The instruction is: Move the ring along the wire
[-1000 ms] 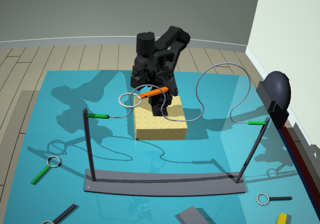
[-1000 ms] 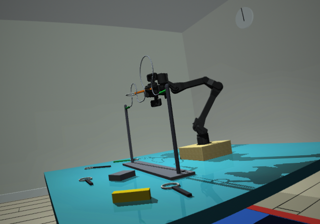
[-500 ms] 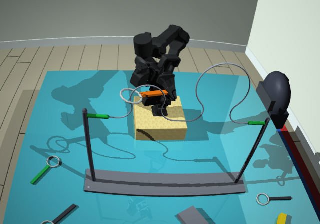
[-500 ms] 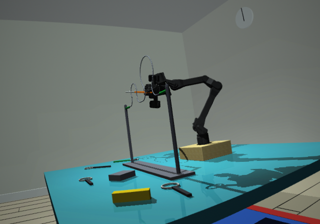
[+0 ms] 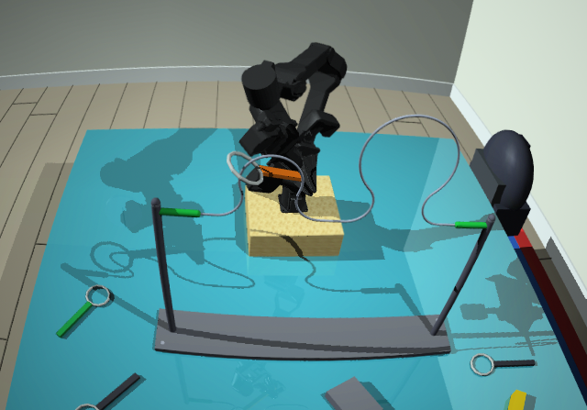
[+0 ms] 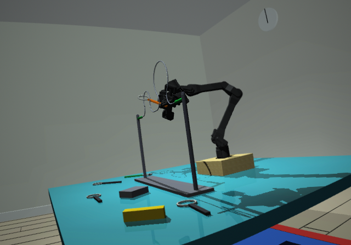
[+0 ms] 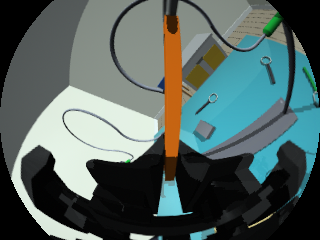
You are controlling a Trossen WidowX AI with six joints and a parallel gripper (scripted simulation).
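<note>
Now: the ring with orange handle 80 mm to the right of my gripper tip and 50 mm above it. From my gripper tip the other things lie so: grey block (360 mm below, 220 mm ahead, 100 mm to the left); yellow block (450 mm to the left, 360 mm below, 330 mm ahead).
</note>
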